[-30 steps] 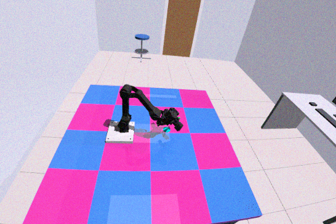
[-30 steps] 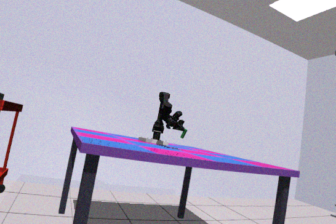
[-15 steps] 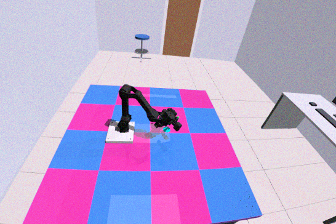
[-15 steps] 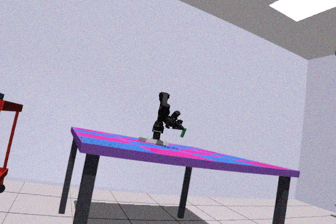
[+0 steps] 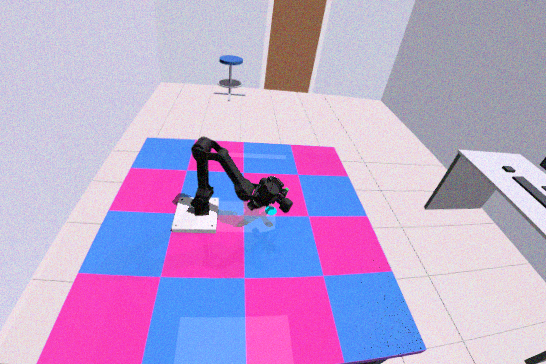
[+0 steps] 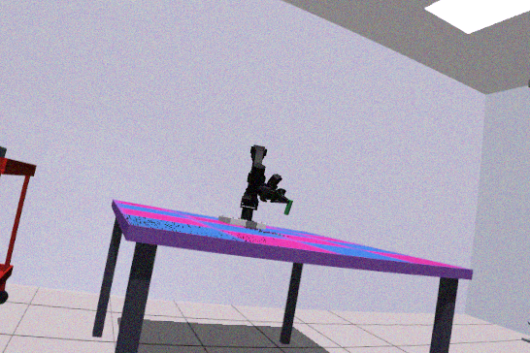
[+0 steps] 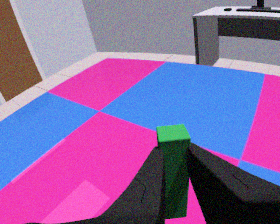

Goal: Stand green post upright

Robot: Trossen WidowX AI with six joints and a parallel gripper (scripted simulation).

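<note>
Now: the cyan circle 5 cm behind my gripper tip, 1 cm to the left of it and 15 cm below it. Also, from my gripper tip: green post: 2 cm below.
</note>
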